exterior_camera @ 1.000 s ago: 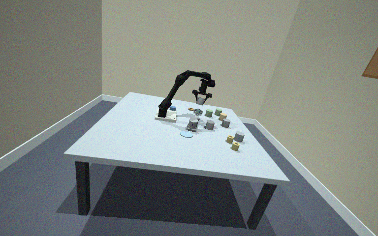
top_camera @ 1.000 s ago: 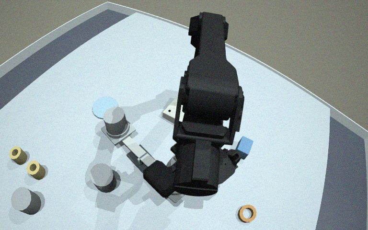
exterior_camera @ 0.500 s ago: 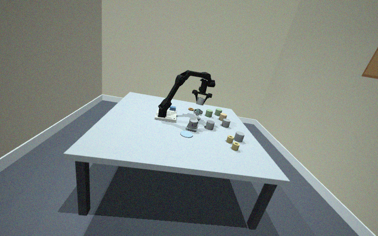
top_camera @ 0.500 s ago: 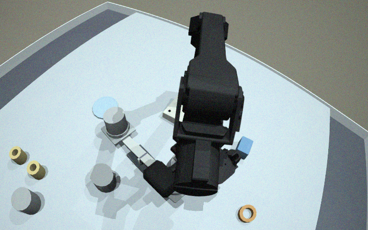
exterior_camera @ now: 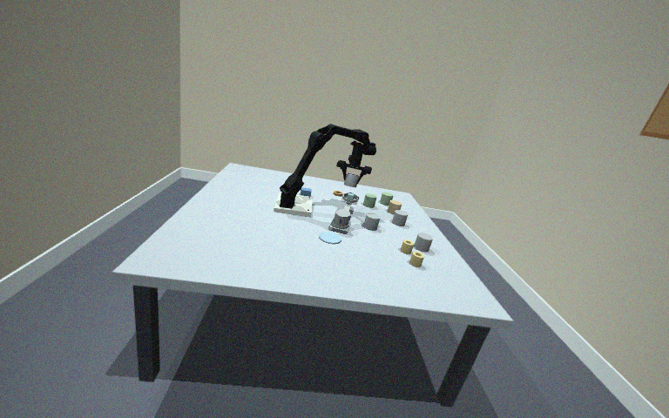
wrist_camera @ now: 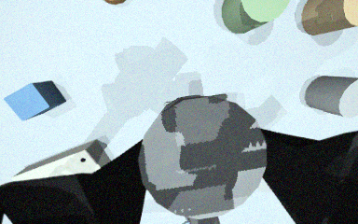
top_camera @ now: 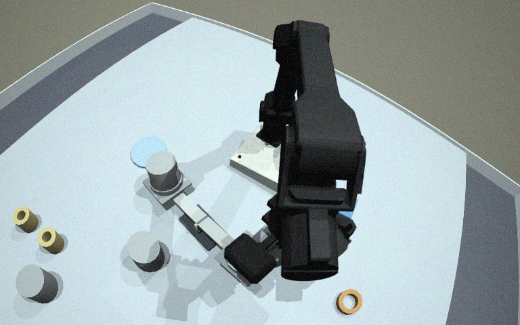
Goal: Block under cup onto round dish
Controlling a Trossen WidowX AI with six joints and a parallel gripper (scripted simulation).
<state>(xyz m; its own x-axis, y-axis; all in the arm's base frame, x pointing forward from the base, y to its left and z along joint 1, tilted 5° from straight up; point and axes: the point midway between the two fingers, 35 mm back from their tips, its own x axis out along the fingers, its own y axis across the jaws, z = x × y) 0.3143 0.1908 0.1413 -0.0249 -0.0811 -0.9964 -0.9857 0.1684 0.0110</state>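
Now: the pale green block 10 mm ahead of my gripper tip, 40 mm to the right of it and 70 mm below it. From my gripper tip the other things lie so: grey cup (30 mm behind, 310 mm to the right, 100 mm below); then round light-blue dish (70 mm behind, 400 mm to the right, 150 mm below); then balance beam (10 mm behind, 160 mm to the right, 120 mm below).
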